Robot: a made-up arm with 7 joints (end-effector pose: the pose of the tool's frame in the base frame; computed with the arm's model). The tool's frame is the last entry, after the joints. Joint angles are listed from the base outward.
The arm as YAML. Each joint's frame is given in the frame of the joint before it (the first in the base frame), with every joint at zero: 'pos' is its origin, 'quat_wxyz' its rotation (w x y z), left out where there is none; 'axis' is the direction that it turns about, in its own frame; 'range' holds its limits. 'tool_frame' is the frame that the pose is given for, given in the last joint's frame.
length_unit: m
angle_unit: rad
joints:
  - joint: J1
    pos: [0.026, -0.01, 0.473]
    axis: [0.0, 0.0, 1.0]
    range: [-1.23, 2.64]
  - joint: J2
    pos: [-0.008, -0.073, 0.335]
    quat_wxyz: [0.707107, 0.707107, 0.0, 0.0]
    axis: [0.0, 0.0, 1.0]
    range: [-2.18, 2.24]
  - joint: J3
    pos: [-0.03, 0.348, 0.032]
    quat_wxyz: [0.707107, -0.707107, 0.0, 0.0]
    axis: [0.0, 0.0, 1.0]
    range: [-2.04, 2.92]
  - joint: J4
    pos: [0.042, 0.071, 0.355]
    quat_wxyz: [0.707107, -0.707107, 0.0, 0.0]
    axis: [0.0, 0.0, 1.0]
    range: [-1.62, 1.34]
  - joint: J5
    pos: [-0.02, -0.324, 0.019]
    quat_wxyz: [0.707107, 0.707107, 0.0, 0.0]
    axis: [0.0, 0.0, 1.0]
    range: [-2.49, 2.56]
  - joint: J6
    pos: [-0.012, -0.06, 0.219]
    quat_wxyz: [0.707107, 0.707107, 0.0, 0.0]
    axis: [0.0, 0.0, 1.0]
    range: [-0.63, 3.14]
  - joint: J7
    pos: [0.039, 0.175, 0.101]
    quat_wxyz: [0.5, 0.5, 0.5, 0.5]
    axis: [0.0, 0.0, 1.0]
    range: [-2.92, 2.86]
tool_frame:
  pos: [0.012, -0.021, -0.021]
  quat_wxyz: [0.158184, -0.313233, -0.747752, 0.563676]
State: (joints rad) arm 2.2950 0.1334 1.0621 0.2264 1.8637 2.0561 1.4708
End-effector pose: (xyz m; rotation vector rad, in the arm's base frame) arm -0.1147 -0.1080 1.9349 -2.0533 0.1550 -0.5366
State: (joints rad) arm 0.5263 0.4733 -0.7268 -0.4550 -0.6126 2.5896 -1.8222
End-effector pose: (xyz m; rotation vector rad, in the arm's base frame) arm -0.6320 -0.2459 1.5801 1.5588 0.9258 -1.3412
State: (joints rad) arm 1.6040 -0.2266 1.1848 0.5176 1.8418 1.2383 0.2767
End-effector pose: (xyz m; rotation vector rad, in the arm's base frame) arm -0.3246 0.4318 1.8926 -0.7411 1.3553 -1.3452
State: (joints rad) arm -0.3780 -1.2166 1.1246 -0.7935 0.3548 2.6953 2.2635
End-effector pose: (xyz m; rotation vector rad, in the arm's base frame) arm 0.6702 -0.6988 1.1688 -1.0703 -2.0031 -0.6738
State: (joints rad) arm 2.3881 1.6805 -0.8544 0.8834 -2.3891 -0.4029 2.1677
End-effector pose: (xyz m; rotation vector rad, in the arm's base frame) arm 1.2442 -0.6862 1.0635 0.8834 0.9818 1.2719
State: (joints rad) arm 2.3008 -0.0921 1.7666 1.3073 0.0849 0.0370 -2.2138
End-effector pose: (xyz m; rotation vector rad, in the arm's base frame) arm -0.4114 -0.4312 1.7025 0.2043 -1.7633 -1.6575
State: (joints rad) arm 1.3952 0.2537 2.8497 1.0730 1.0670 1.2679 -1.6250
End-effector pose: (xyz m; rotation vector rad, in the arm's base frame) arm -0.2871 -0.7614 1.5951 0.3813 2.8689 0.3357
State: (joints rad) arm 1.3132 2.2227 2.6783 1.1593 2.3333 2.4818 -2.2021
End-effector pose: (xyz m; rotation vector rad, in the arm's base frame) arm -0.0551 -0.2424 -0.0537 -2.2442 -0.6917 -1.8432
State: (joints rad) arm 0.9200 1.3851 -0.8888 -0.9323 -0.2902 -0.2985 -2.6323
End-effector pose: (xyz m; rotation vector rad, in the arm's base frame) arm -0.8710 -0.7883 0.5887 -0.4193 2.9529 -0.0486
